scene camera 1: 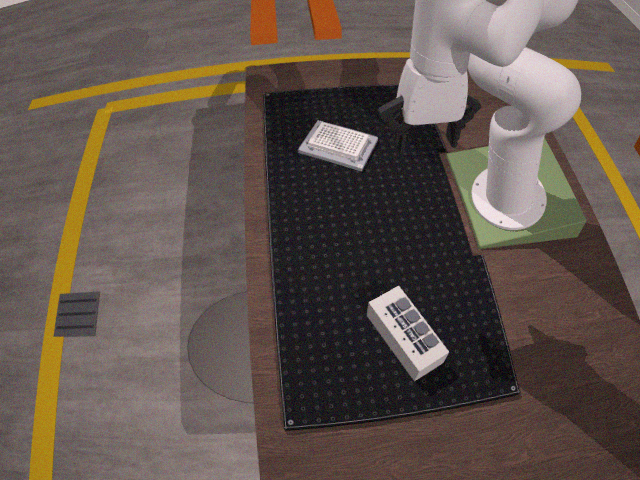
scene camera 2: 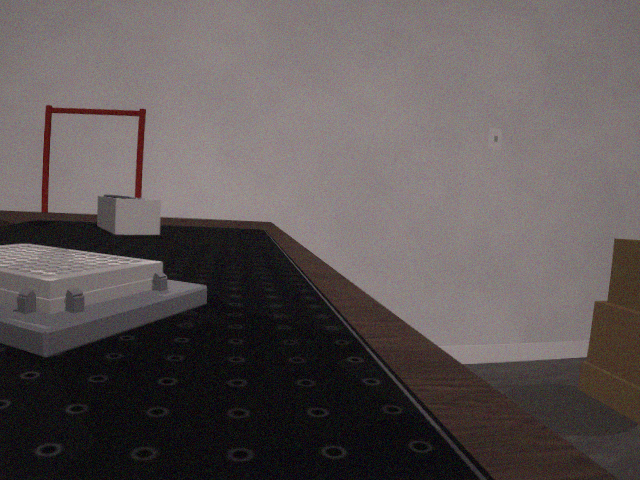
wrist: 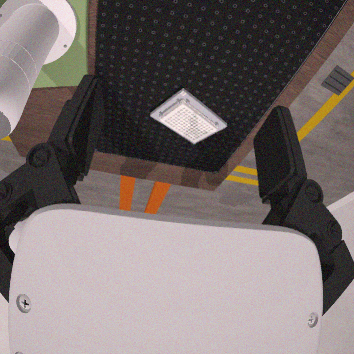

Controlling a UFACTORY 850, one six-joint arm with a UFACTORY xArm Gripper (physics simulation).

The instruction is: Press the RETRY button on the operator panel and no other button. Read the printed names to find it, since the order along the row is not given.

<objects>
my gripper: scene camera 1; wrist; not seen in scene camera 2 (out of frame)
same spot on my gripper: (wrist: 295,202) = (scene camera 1: 406,129)
</objects>
